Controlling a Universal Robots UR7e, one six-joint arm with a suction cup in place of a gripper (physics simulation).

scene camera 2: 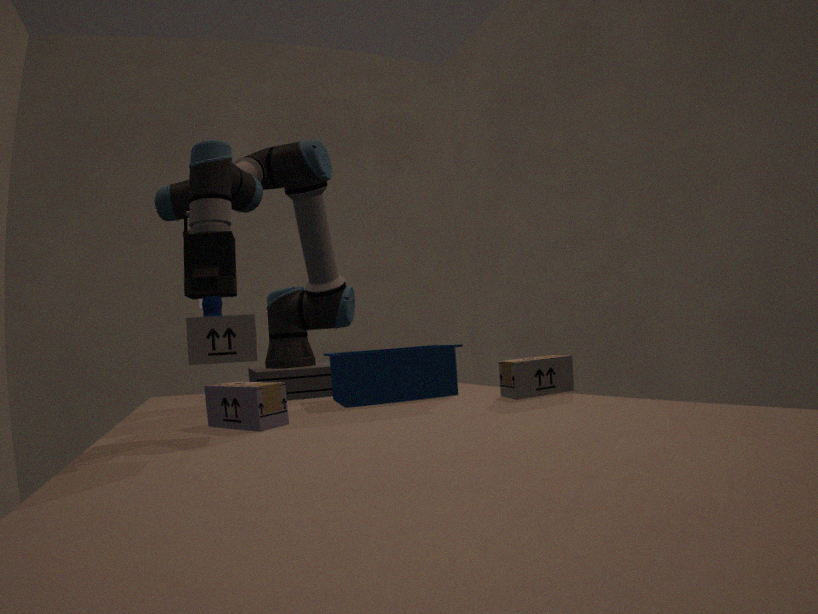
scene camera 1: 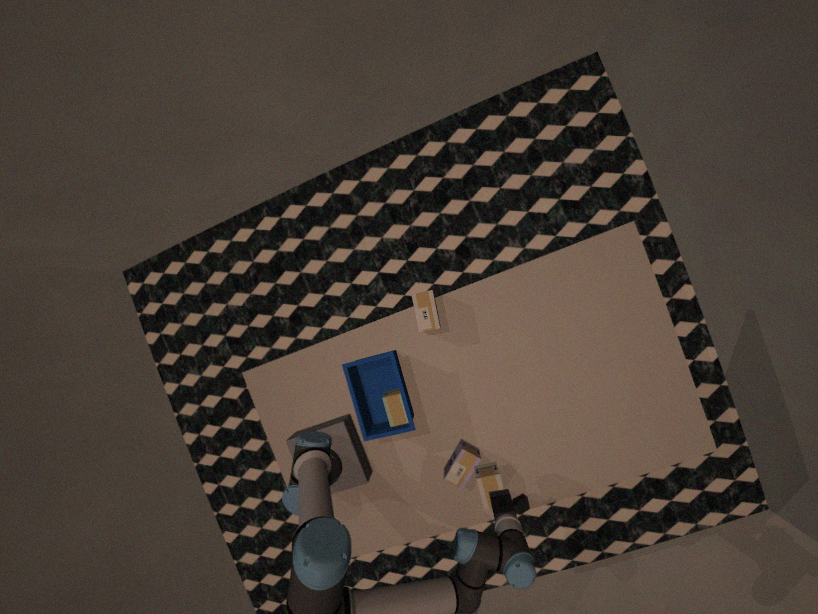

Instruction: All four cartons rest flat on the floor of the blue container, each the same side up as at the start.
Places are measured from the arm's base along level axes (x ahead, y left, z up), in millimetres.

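Where they show: hand, its tool point: (scene camera 2: 213, 324); arm's base, origin of its link: (scene camera 2: 290, 366).
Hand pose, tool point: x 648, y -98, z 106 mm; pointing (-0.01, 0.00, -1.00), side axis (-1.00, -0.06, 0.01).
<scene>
Each offset is from my tool point to the centre of the thing.
My suction gripper (scene camera 2: 211, 314) is shut on a white carton @[26 mm down, 21 mm back, 12 mm left] (scene camera 1: 489, 482) (scene camera 2: 222, 339). The carton hangs level below the cup, arrows up, in the air near the lilac carton. The lilac carton @[150 mm down, 111 mm back, 29 mm left] (scene camera 1: 461, 464) (scene camera 2: 245, 405) stands on the table, arrows up, between the container and the held carton in scene camera 1. Another white carton @[151 mm down, 152 mm back, 638 mm left] (scene camera 1: 426, 311) (scene camera 2: 537, 376) stands on the table beyond the container's far end, arrows up. A yellow-topped carton @[139 mm down, 320 mm back, 288 mm left] (scene camera 1: 395, 408) lies inside the blue container @[130 mm down, 372 mm back, 355 mm left] (scene camera 1: 378, 436) (scene camera 2: 396, 376), by its lower right corner in scene camera 1; the container wall hides it in scene camera 2.
The robot's grey base block (scene camera 1: 353, 456) (scene camera 2: 290, 374) stands close beside the container. The arm (scene camera 1: 403, 598) (scene camera 2: 315, 237) reaches around at the bottom of scene camera 1. The dark patterned border (scene camera 1: 422, 231) surrounds the plain table area (scene camera 1: 561, 370) (scene camera 2: 462, 502).
</scene>
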